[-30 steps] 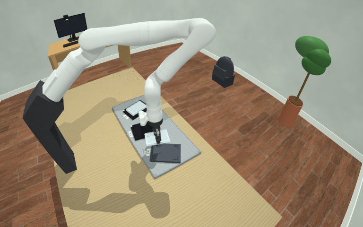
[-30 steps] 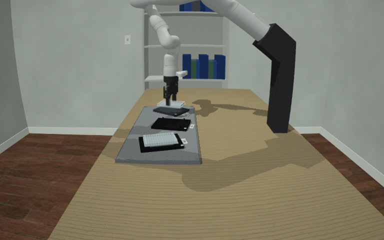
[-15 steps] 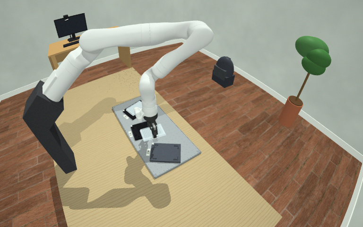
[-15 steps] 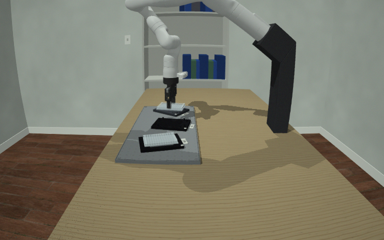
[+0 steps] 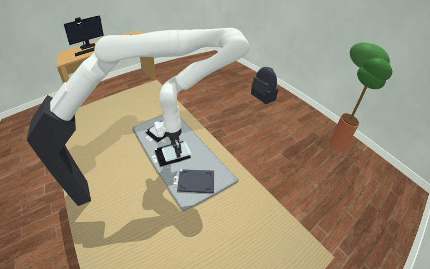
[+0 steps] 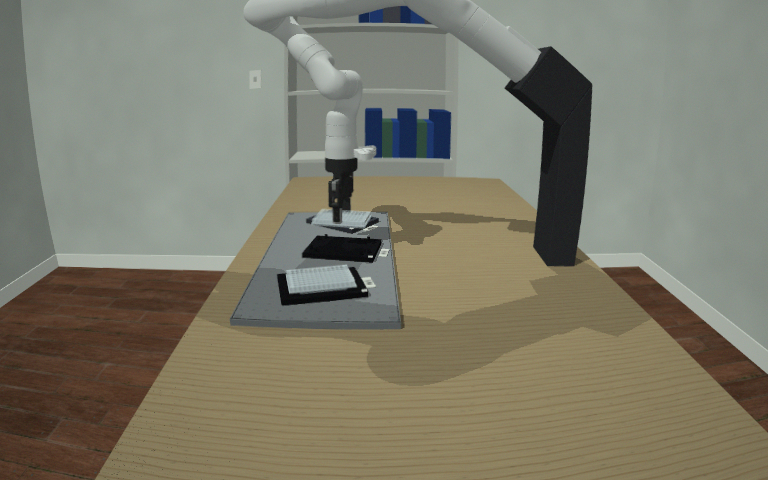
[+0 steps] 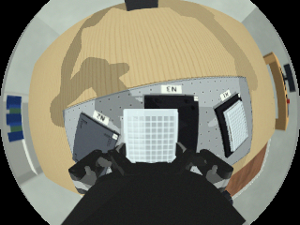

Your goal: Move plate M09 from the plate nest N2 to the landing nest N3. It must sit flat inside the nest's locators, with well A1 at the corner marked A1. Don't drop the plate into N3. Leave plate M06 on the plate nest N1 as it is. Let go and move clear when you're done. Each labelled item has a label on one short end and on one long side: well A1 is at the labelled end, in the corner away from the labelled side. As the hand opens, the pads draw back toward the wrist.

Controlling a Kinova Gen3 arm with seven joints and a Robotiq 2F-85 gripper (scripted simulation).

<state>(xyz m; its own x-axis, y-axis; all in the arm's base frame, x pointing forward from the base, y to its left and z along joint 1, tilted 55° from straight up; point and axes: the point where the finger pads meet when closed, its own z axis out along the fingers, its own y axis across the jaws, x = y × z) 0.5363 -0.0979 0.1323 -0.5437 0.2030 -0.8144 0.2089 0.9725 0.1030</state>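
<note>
My hand is 50 mm to the right of the black landing nest and 70 mm above it. The rest, counted from my hand: plate nest N2 (10 mm behind, 170 mm to the right, 70 mm below); plate (10 mm below); nest label (80 mm behind, 100 mm to the right, 70 mm below).
</note>
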